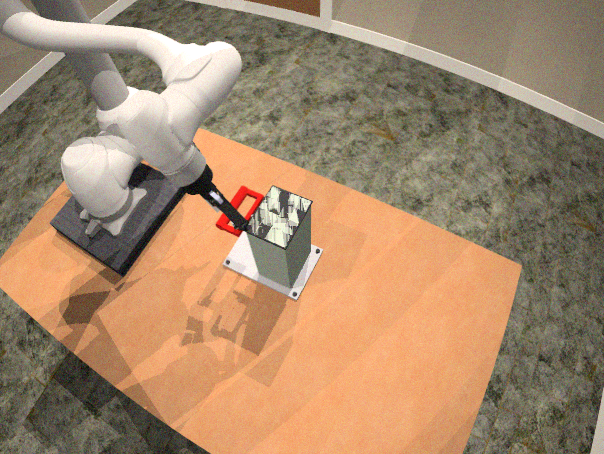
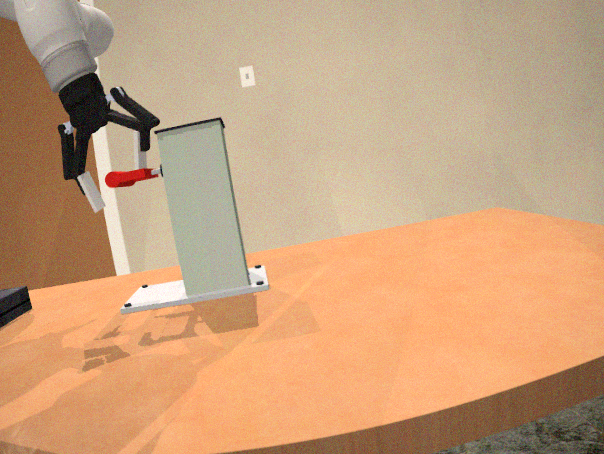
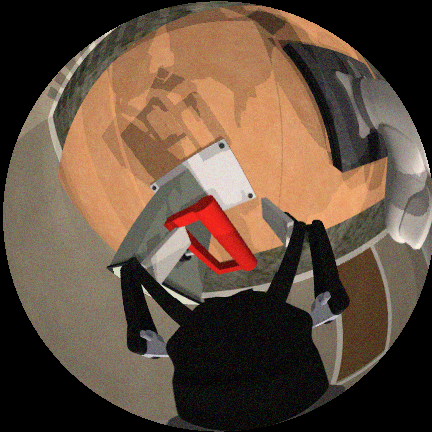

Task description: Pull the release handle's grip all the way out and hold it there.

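Observation:
The red handle (image 1: 231,208) (image 2: 122,179) (image 3: 227,232) is a rectangular frame on a short rod at the side of the grey-green column (image 1: 272,265) (image 2: 202,210) (image 3: 145,225), with its inner end close to the column. My gripper (image 1: 239,226) (image 2: 119,187) (image 3: 225,219) is open around the handle, touching neither side of the outer grip bar as far as I can see. One pale fingertip is between the grip bar and the column, at the frame's inner side. The other is outside the grip bar and reaches lower. Exact contact at the inner finger is hidden.
The column stands on a white base plate (image 1: 239,255) (image 2: 155,295) (image 3: 222,175) with dark bolts, on the wooden table (image 1: 400,320) (image 2: 400,310) (image 3: 255,135). The arm's dark mounting block (image 1: 107,250) (image 2: 12,305) (image 3: 320,100) is on the handle's side of the column.

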